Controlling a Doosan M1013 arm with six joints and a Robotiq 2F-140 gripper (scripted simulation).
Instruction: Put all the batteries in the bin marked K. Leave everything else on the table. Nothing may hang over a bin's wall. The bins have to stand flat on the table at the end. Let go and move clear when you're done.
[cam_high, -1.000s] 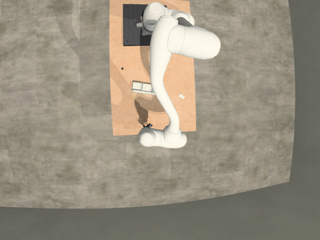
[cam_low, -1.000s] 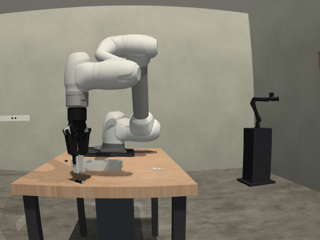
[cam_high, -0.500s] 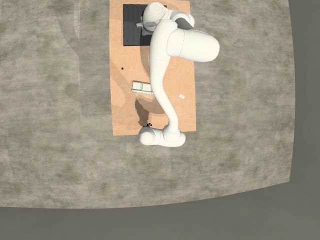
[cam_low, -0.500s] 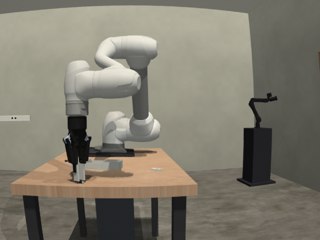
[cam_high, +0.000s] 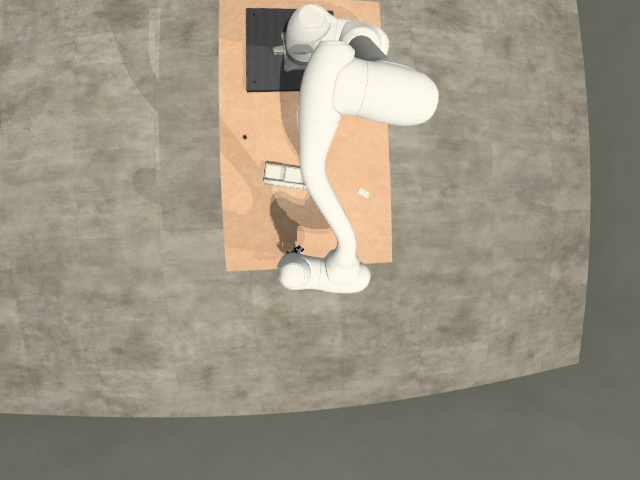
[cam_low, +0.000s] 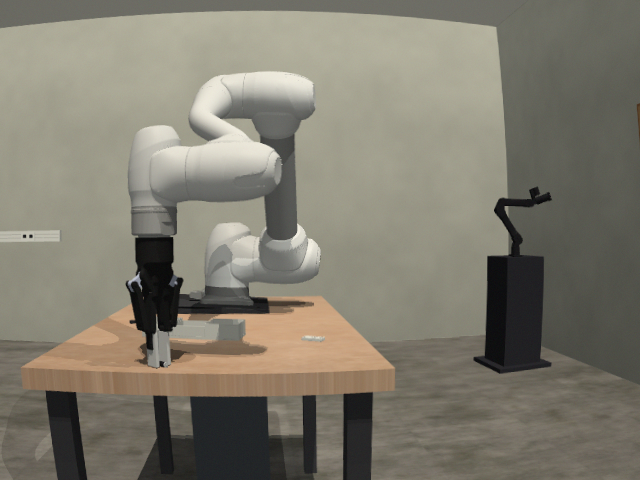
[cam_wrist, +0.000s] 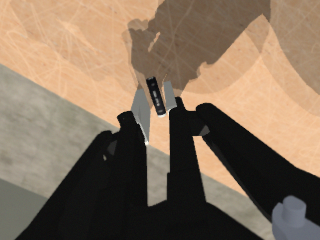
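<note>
My gripper is now 3 cm above the black battery. The rest, counted from my hand: grey bin row: 32 cm behind, 5 cm to the left, 2 cm below; then red battery: 32 cm behind, 14 cm to the left, 2 cm below; then blue battery: 28 cm behind, 12 cm to the left, 2 cm below.
</note>
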